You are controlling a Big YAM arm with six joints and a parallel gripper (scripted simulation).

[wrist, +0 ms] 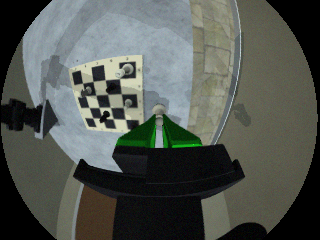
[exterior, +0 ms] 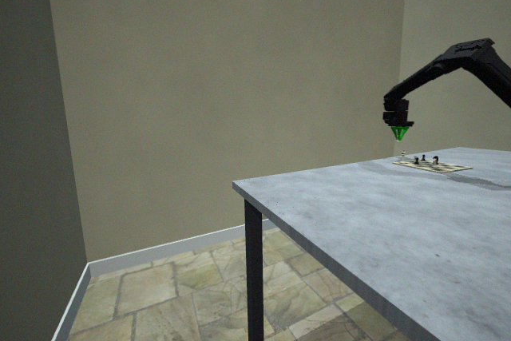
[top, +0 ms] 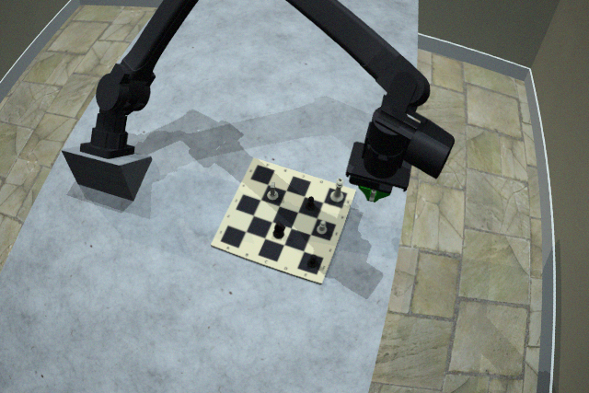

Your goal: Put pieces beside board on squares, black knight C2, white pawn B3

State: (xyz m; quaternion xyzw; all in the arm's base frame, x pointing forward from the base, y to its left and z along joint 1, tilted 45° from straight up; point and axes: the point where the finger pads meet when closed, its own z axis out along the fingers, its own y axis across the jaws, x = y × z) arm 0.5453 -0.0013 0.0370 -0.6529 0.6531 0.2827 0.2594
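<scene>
My hand is 15 cm past the chessboard, 2 cm to the left of it and 12 cm above it. From my hand the other things lie so: tall white piece: 6 cm behind, 5 cm to the left, 8 cm below; then black knight: 15 cm behind, 6 cm to the right, 10 cm below.
</scene>
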